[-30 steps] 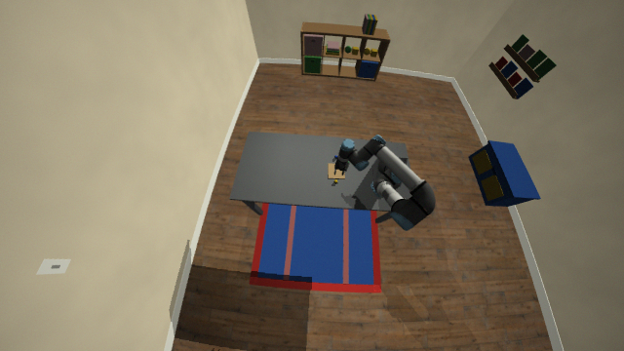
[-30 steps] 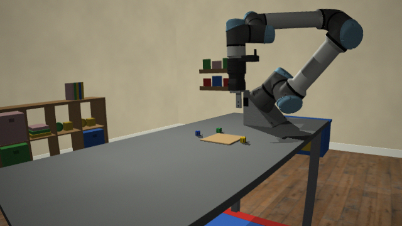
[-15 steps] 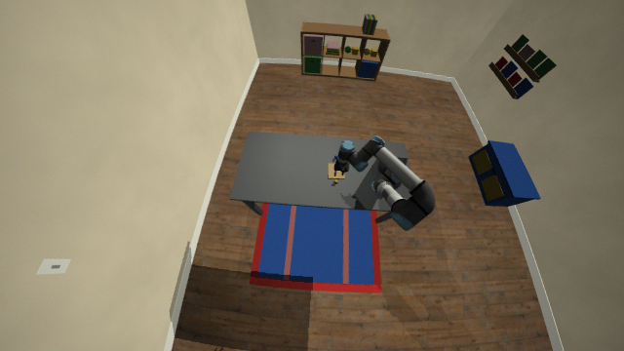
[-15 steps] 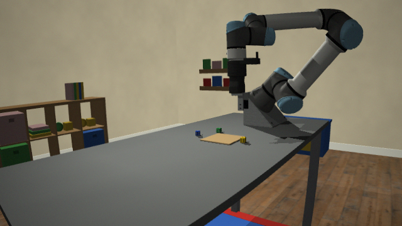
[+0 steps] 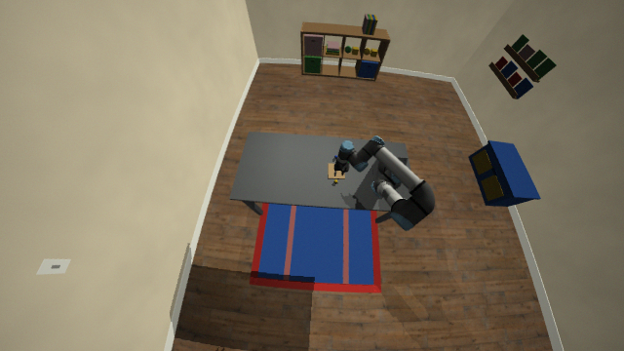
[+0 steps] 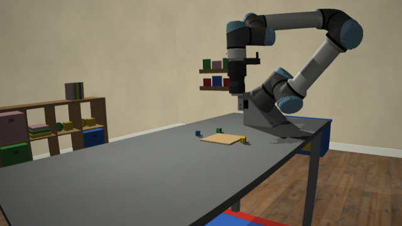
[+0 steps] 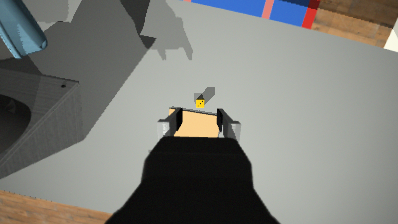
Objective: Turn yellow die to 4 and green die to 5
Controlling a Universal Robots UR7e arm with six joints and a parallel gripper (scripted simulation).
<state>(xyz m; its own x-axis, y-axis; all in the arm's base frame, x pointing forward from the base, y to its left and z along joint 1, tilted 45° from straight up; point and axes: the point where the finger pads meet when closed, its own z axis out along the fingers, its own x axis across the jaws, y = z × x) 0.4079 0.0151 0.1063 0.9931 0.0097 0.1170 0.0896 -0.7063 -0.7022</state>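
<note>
The yellow die lies 14 cm below my hand. Also, from my hand: tan mat 1 cm behind, 10 cm to the right, 15 cm below; then blue die 2 cm behind, 23 cm to the right, 14 cm below; then green die 12 cm behind, 18 cm to the right, 14 cm below.
</note>
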